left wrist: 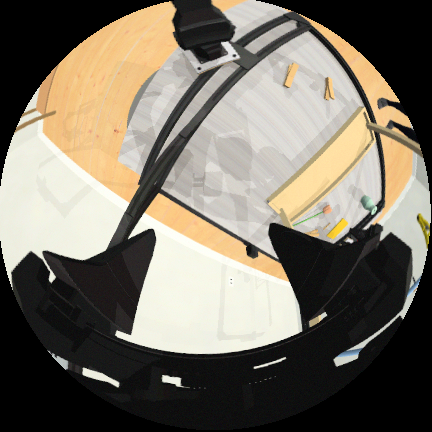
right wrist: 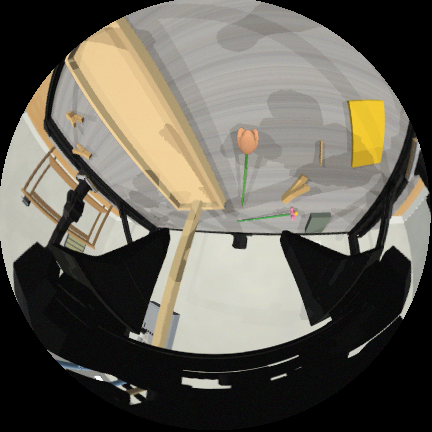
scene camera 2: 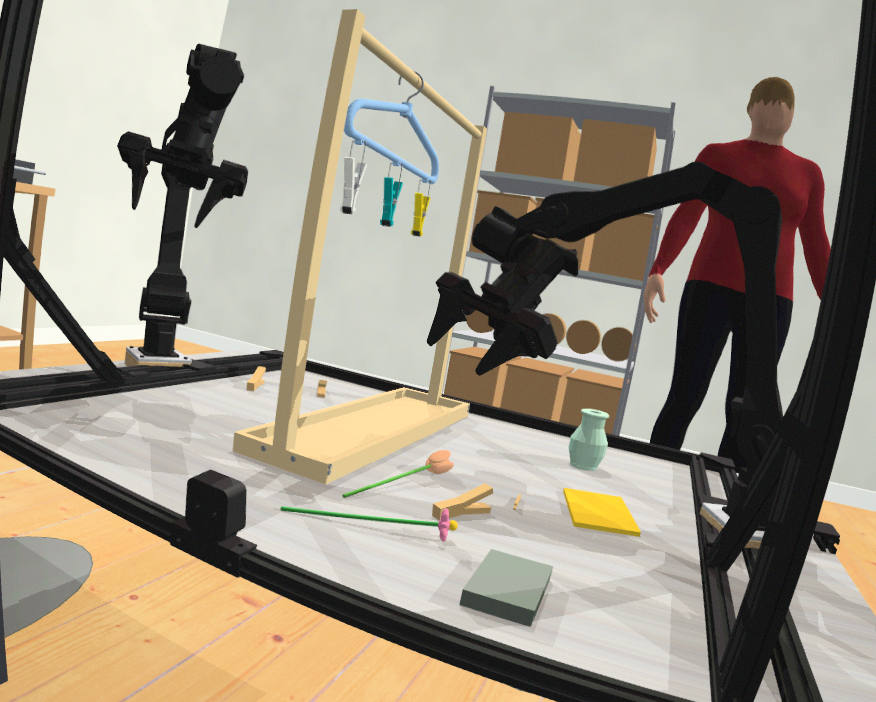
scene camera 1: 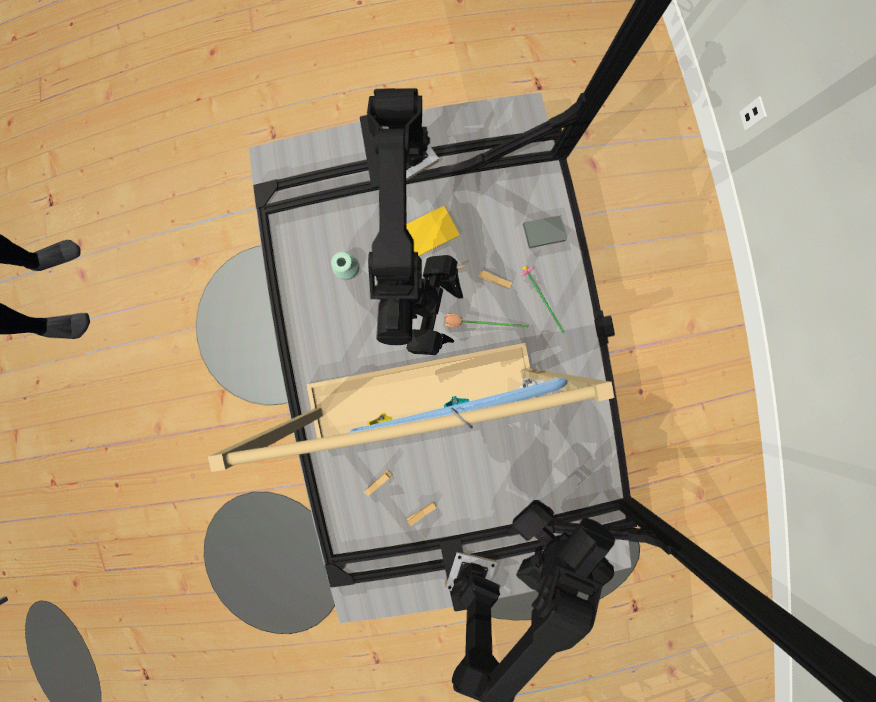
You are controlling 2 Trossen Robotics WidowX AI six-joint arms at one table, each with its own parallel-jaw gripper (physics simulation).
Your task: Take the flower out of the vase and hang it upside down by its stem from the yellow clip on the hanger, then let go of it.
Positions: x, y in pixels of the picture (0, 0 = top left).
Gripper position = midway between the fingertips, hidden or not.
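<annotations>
A yellow pad [scene camera 2: 589, 510] sits on the table. A grey block [scene camera 2: 510, 587] rests on the table too. As for my left gripper [scene camera 2: 164, 218], it is open and holds nothing.
</annotations>
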